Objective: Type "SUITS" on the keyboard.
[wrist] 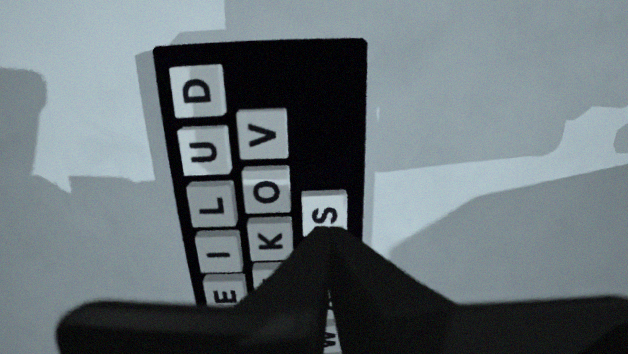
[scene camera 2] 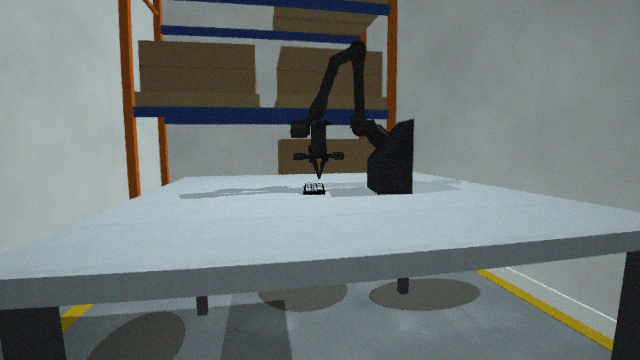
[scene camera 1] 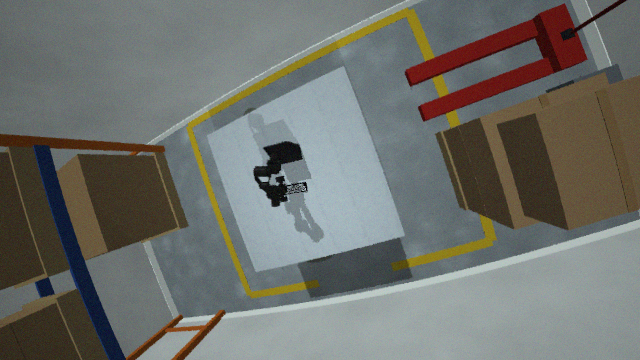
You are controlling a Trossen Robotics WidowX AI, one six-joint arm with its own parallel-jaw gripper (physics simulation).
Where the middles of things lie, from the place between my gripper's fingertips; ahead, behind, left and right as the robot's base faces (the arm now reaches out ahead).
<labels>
My hand is 30 mm short of the black keyboard [wrist: 322, 83], 40 mm to the right of it and 30 mm above it.
</labels>
